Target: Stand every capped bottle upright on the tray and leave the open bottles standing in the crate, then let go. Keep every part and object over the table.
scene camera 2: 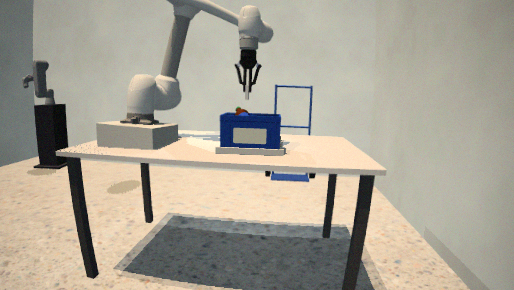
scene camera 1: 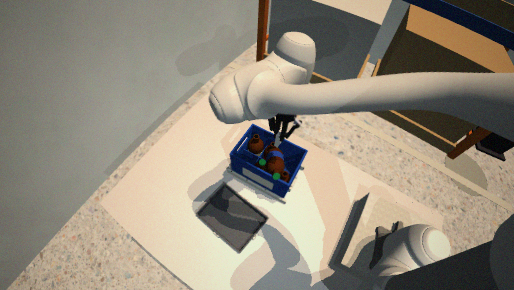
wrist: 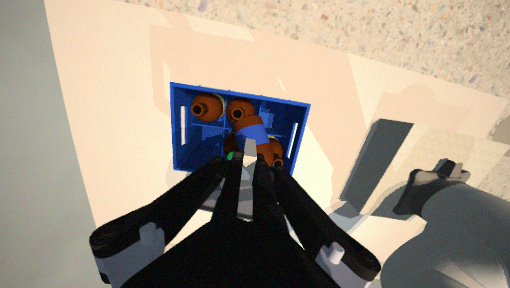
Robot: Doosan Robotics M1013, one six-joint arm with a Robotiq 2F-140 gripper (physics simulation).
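Seen in the pictures: gripper, between the fingertips: [scene camera 2: 247, 99] [scene camera 1: 277, 143] [wrist: 249, 147]; arm's base, origin of its link: [scene camera 2: 140, 122] [wrist: 427, 192].
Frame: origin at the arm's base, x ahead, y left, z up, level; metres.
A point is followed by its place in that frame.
Note:
My gripper [scene camera 1: 278, 143] {y -0.207, x 0.602, z 0.137 m} [scene camera 2: 247, 97] {y -0.207, x 0.602, z 0.137 m} [wrist: 249, 147] {y -0.207, x 0.602, z 0.137 m} is shut and empty above the blue crate [scene camera 1: 237, 166] {y -0.123, x 0.739, z -0.010 m} [scene camera 2: 225, 131] {y -0.279, x 0.505, z -0.006 m} [wrist: 174, 127] {y -0.224, x 0.756, z 0.067 m}. A brown bottle with a blue label [scene camera 1: 274, 164] {y -0.144, x 0.586, z 0.089 m} [wrist: 253, 134] {y -0.211, x 0.593, z 0.065 m} lies tilted across other bottles in the crate, under the fingertips; its far end is hidden in the wrist view. One green cap [scene camera 1: 276, 176] {y -0.100, x 0.561, z 0.088 m} shows at its lower end, another green cap [scene camera 1: 262, 163] {y -0.147, x 0.635, z 0.056 m} [wrist: 230, 156] {y -0.156, x 0.645, z 0.056 m} beside it. Open bottles stand at the crate's left back [scene camera 1: 256, 145] {y -0.240, x 0.700, z 0.016 m} [wrist: 207, 107] {y -0.263, x 0.696, z 0.029 m}, behind the tilted one [wrist: 240, 111] {y -0.257, x 0.621, z 0.057 m}, and at the right [scene camera 1: 285, 175] {y -0.133, x 0.531, z 0.057 m} [wrist: 278, 162] {y -0.142, x 0.533, z 0.058 m}. The dark tray [scene camera 1: 232, 212] {y 0.052, x 0.686, z -0.102 m} is empty.
The tray lies beside the crate on the pale table [scene camera 1: 150, 200] {y 0.170, x 1.061, z -0.107 m} [scene camera 2: 330, 155] {y -0.297, x 0.999, z -0.107 m}. A light ledge [scene camera 1: 279, 199] {y -0.082, x 0.518, z -0.087 m} [scene camera 2: 250, 151] {y -0.305, x 0.620, z -0.091 m} runs along the crate's base. The robot's pedestal [scene camera 1: 352, 227] {y -0.067, x 0.176, z -0.057 m} [scene camera 2: 137, 135] {y -0.218, x 0.065, z -0.039 m} stands at the table's other end. A blue trolley [scene camera 2: 276, 107] stands behind the table.

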